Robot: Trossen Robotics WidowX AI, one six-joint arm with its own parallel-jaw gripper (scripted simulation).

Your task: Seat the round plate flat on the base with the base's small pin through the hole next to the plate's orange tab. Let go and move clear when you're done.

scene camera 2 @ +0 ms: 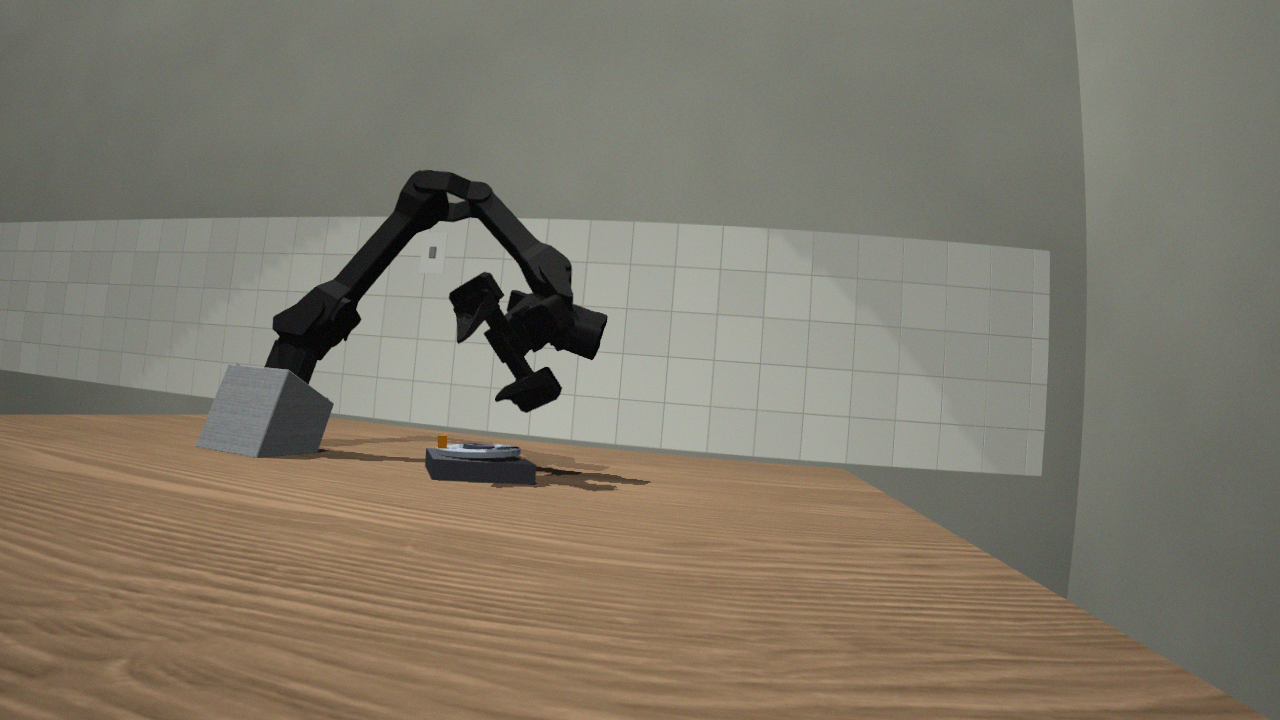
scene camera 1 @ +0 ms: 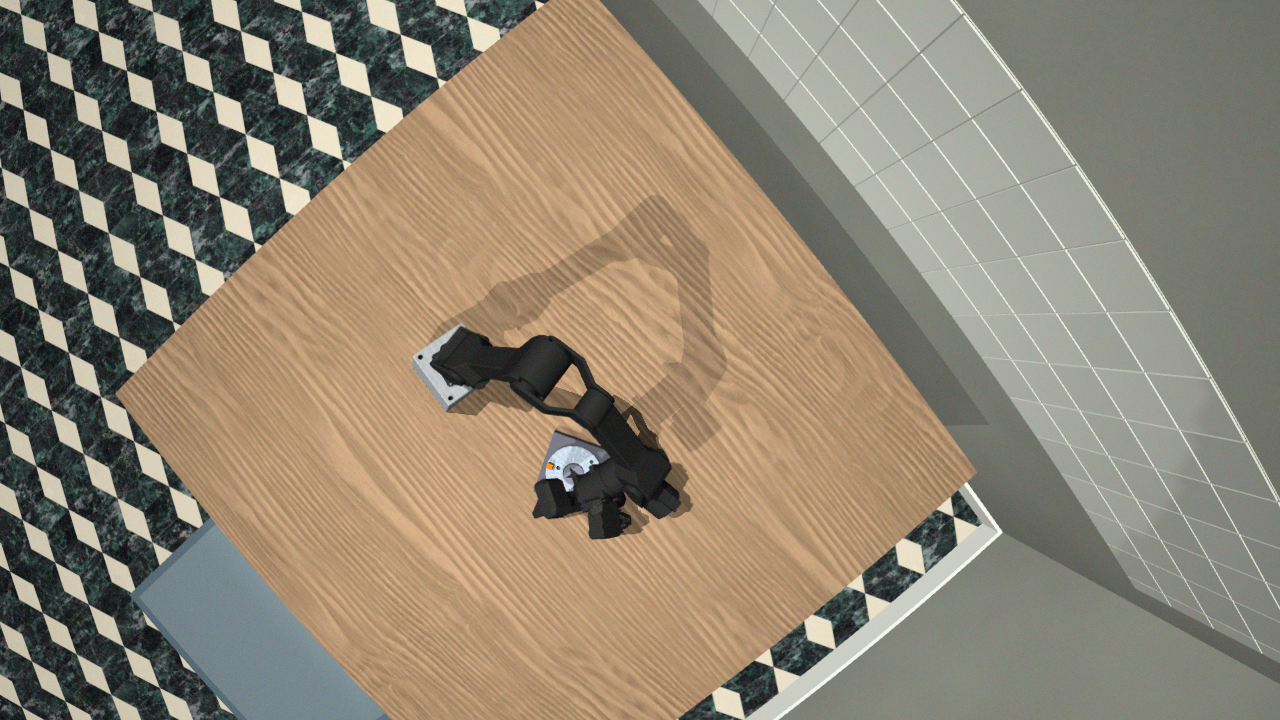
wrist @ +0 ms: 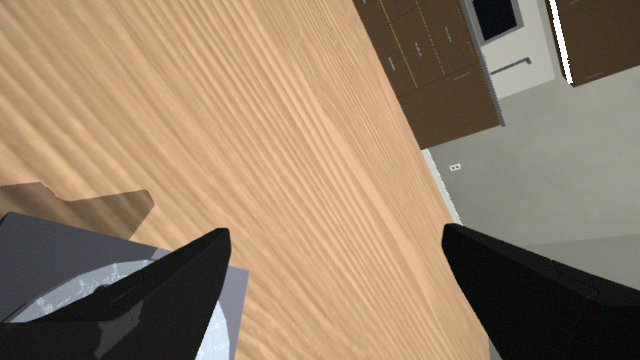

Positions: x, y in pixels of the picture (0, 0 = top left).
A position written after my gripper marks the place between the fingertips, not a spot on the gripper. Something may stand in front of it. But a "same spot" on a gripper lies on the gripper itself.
my gripper: scene camera 2; scene camera 1; wrist 337, 236
same spot on my gripper: (scene camera 1: 575, 507) = (scene camera 2: 505, 390)
